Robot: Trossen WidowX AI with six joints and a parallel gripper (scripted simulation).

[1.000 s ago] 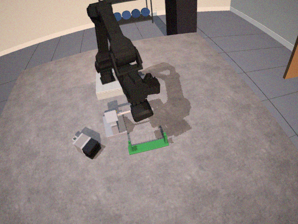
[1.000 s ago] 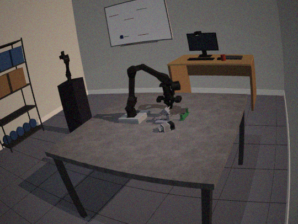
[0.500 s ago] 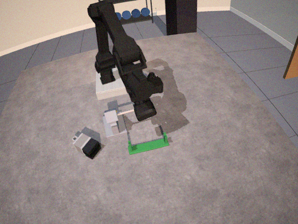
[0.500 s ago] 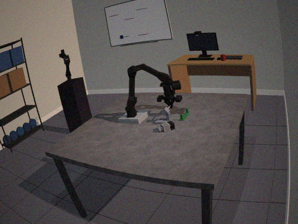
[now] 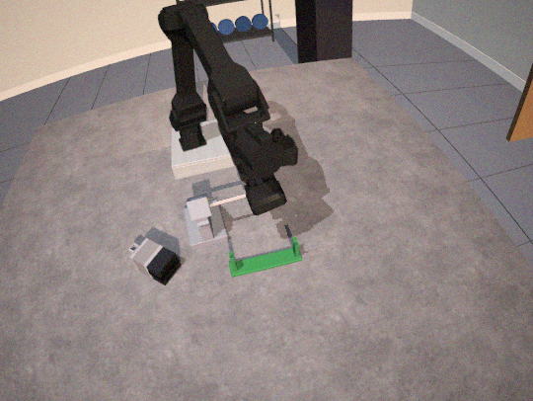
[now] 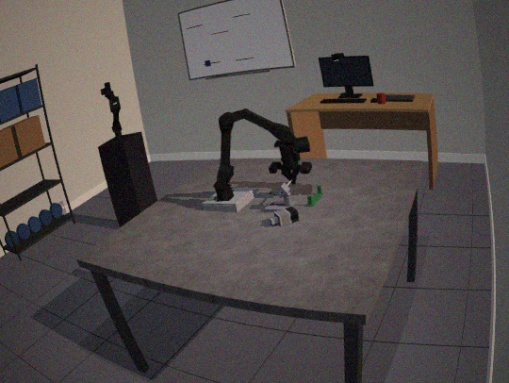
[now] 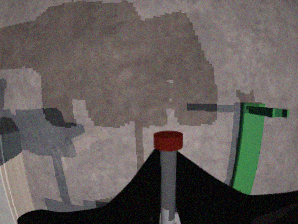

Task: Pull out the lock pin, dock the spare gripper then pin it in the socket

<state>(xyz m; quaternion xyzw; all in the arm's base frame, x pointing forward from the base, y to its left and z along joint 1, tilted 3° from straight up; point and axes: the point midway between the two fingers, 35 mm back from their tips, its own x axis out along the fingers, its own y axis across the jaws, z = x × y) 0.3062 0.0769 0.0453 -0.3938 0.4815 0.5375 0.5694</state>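
Now: gripper tip 100 mm short of the green cradle, 50 mm to the left of it and 30 mm above it. Round my gripper tip: mount socket 30 mm behind, 130 mm to the right, 10 mm below; then spare gripper 10 mm ahead, 270 mm to the right, 40 mm below.
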